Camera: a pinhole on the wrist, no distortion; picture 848 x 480 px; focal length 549.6 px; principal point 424.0 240.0 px. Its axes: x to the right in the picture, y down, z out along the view. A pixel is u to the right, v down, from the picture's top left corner.
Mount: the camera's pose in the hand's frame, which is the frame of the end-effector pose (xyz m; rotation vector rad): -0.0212 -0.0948 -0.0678 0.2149 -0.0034 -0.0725
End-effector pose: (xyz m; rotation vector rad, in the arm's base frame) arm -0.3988 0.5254 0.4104 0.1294 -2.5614 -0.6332
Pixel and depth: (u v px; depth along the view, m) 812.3 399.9 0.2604
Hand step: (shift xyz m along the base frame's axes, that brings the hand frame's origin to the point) -0.2445 -0.0299 -0.1237
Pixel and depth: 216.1 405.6 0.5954
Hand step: -0.0608 0.2502 -0.5459
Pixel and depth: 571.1 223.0 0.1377
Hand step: -0.0473 -0.0919 -0.1047
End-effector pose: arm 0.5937 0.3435 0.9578 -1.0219 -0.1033 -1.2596
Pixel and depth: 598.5 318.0 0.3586
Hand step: 0.0593 0.1383 0.2974
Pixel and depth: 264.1 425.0 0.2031
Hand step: -0.0174 0.1590 0.0781
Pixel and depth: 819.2 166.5 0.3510
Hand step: 0.0093 0.0278 0.4162
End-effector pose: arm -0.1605 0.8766 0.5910 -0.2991 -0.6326 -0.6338
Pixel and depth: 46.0 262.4 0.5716
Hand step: -0.5931 0.2830 0.1324
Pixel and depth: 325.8 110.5 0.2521
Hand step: -0.2497 -0.0500 0.0965
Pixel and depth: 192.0 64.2 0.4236
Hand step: -0.4710 0.0035 0.1323
